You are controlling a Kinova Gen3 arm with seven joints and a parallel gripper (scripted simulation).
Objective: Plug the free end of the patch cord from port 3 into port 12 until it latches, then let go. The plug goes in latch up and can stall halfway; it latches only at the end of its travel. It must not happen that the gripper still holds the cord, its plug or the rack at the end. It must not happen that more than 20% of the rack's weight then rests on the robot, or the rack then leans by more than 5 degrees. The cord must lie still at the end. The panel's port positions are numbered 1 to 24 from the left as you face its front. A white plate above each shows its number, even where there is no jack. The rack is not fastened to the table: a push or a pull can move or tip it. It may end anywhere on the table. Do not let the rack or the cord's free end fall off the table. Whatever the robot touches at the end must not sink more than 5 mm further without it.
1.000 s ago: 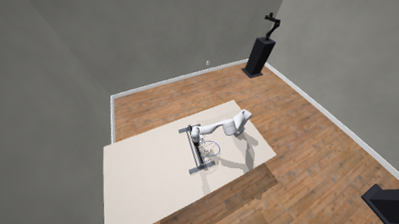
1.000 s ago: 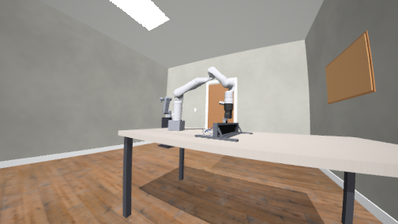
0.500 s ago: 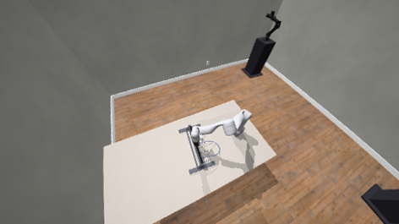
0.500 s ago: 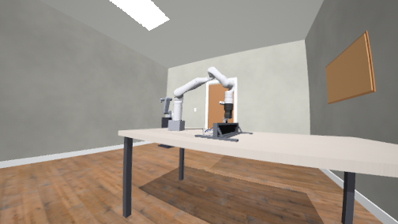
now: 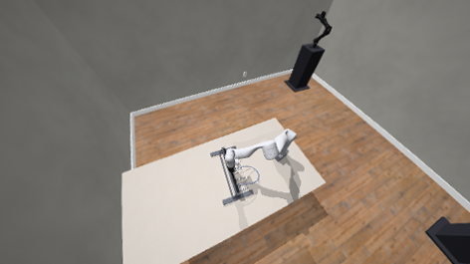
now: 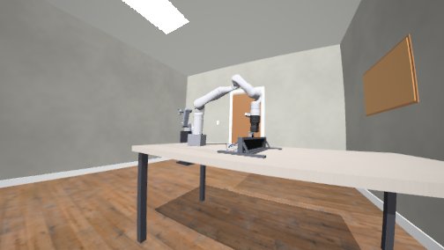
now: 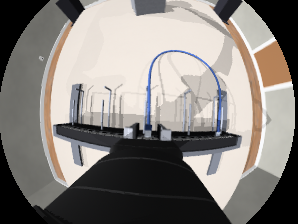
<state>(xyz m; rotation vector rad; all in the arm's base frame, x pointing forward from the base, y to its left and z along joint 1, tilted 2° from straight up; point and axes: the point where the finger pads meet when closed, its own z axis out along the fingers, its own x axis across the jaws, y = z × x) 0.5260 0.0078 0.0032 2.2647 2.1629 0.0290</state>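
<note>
Right now the plug is 1 cm below my hand and 1 cm ahead of it.
</note>
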